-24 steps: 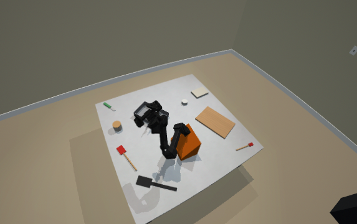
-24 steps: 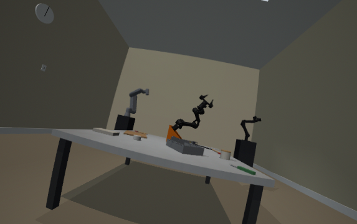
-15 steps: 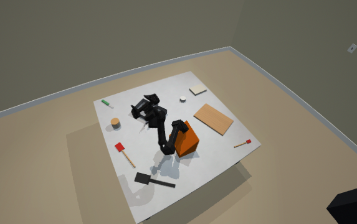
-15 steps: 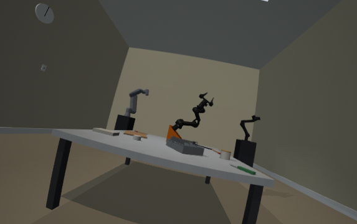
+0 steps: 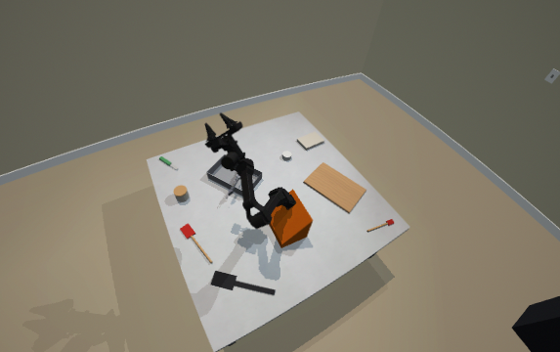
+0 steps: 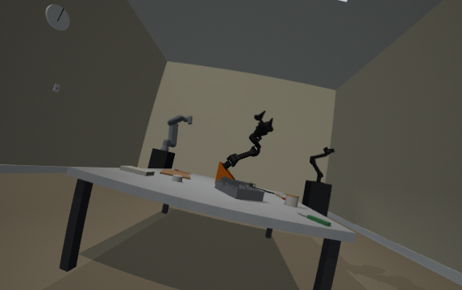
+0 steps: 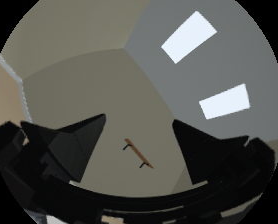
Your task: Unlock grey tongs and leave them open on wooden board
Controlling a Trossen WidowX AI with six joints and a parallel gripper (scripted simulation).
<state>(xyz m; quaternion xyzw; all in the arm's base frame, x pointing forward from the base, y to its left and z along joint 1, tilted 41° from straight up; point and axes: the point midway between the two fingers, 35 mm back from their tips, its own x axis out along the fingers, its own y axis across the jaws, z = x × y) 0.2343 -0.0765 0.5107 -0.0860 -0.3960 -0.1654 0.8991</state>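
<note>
My gripper tip is 58 cm above the grey roasting tin, 14 cm short of it and 11 cm to the left of it. The rest, counted from my gripper tip: red spatula (60 cm below, 25 cm to the left, 19 cm behind); cork-lidded jar (58 cm below, 24 cm to the left, 12 cm ahead); black spatula (61 cm below, 51 cm behind, 11 cm to the left).
</note>
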